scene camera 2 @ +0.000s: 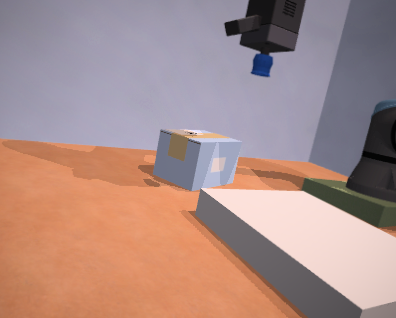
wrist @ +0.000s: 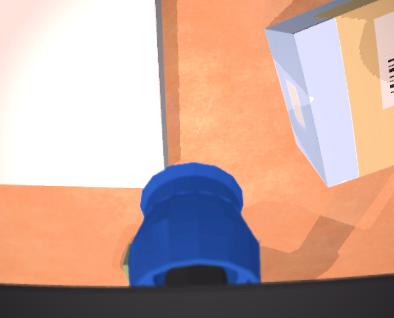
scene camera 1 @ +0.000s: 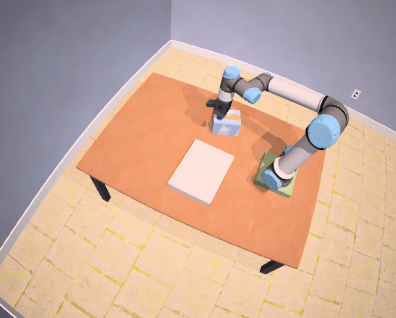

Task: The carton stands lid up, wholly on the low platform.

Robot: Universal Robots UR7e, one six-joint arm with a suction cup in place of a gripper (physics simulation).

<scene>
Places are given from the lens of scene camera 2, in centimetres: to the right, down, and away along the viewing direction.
carton [scene camera 2: 193, 159]: -1, 0, 71
low white platform [scene camera 2: 312, 252]: 14, 11, 41
The marked spots on the carton and the low white platform are 35 cm apart.
</scene>
